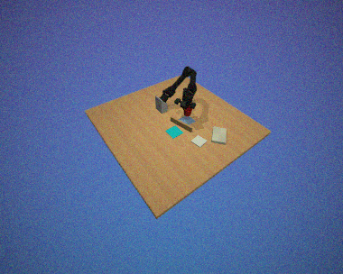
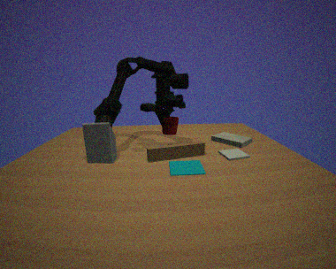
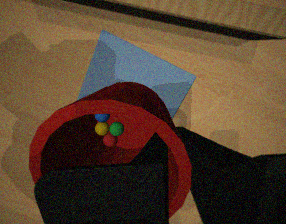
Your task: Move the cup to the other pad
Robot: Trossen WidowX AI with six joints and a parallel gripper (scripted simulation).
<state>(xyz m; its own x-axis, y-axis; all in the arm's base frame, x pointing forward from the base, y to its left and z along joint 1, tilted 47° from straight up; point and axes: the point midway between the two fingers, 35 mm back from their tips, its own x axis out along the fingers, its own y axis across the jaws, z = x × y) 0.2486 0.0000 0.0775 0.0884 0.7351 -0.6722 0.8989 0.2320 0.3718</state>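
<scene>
Now: the teal pad 60 mm ahead of my gripper tip, 180 mm to the right of it and 120 mm below it. The rest, counted from my gripper tip: red cup: 30 mm ahead, 10 mm to the left; then grey-blue pad: 30 mm ahead, 20 mm to the left, 120 mm below; then low wooden block: 40 mm ahead, 80 mm to the right, 100 mm below.
</scene>
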